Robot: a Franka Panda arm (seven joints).
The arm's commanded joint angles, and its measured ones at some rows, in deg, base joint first. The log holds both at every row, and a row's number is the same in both.
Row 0, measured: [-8.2, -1.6, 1.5, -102.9, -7.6, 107.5, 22.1]
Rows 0 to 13, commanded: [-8.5, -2.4, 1.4, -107.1, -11.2, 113.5, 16.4]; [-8.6, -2.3, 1.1, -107.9, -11.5, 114.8, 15.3]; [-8.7, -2.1, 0.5, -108.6, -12.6, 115.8, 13.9]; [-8.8, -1.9, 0.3, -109.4, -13.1, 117.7, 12.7]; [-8.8, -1.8, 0.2, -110.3, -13.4, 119.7, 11.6]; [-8.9, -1.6, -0.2, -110.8, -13.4, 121.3, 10.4]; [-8.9, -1.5, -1.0, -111.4, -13.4, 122.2, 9.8]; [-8.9, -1.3, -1.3, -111.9, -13.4, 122.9, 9.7]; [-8.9, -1.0, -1.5, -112.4, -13.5, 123.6, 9.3]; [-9.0, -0.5, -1.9, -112.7, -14.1, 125.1, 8.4]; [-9.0, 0.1, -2.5, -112.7, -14.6, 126.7, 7.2]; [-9.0, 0.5, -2.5, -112.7, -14.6, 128.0, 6.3]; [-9.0, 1.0, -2.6, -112.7, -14.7, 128.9, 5.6]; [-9.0, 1.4, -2.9, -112.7, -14.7, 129.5, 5.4]
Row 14, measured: [-8.7, 0.6, -2.6, -112.2, -13.5, 126.3, 7.4]
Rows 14 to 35, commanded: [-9.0, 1.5, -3.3, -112.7, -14.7, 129.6, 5.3]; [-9.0, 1.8, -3.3, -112.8, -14.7, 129.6, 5.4]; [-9.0, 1.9, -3.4, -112.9, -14.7, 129.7, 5.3]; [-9.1, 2.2, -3.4, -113.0, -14.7, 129.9, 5.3]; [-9.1, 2.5, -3.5, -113.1, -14.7, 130.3, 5.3]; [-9.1, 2.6, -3.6, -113.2, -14.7, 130.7, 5.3]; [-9.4, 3.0, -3.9, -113.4, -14.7, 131.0, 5.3]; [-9.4, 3.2, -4.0, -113.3, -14.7, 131.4, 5.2]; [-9.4, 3.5, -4.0, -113.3, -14.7, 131.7, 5.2]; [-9.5, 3.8, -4.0, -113.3, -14.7, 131.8, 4.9]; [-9.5, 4.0, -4.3, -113.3, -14.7, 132.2, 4.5]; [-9.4, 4.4, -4.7, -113.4, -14.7, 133.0, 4.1]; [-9.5, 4.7, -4.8, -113.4, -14.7, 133.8, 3.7]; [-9.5, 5.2, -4.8, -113.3, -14.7, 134.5, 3.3]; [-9.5, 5.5, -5.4, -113.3, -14.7, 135.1, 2.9]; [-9.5, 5.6, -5.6, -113.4, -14.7, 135.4, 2.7]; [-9.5, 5.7, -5.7, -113.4, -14.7, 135.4, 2.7]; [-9.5, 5.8, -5.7, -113.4, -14.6, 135.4, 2.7]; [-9.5, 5.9, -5.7, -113.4, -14.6, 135.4, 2.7]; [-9.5, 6.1, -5.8, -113.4, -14.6, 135.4, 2.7]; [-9.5, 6.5, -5.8, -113.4, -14.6, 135.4, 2.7]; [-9.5, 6.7, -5.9, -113.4, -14.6, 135.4, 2.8]
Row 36, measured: [-9.4, 6.4, -5.7, -112.9, -13.6, 134.2, 3.4]
